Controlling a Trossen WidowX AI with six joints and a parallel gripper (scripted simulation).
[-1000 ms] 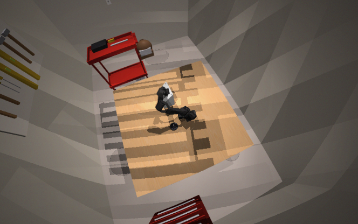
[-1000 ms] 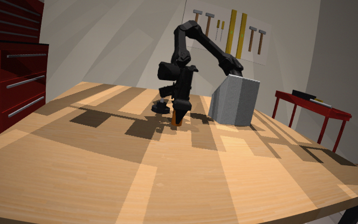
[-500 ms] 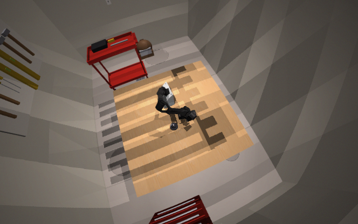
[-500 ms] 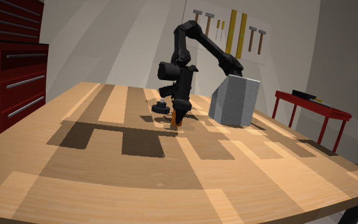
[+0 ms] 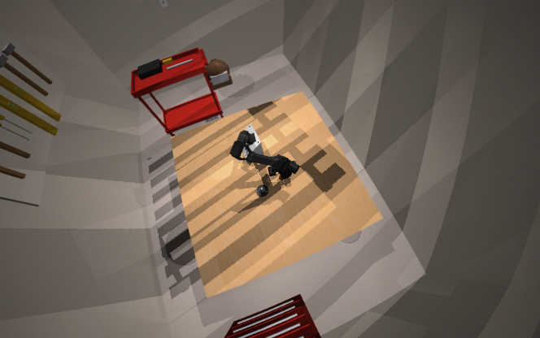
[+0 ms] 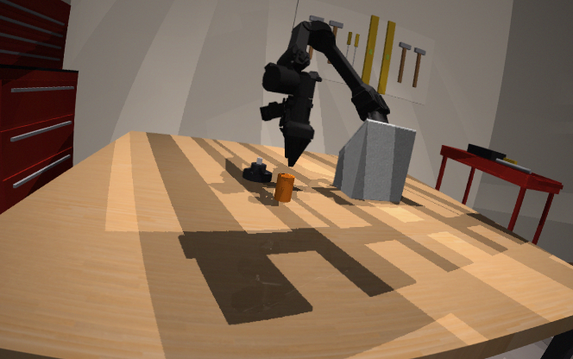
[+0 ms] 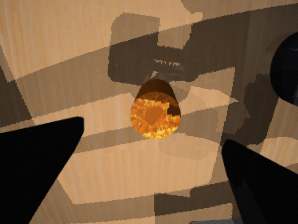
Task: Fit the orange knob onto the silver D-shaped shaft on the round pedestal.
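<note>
My gripper tip is now 50 mm above the orange knob. Round my gripper tip: round pedestal: 160 mm to the right, 60 mm below, 60 mm ahead.
</note>
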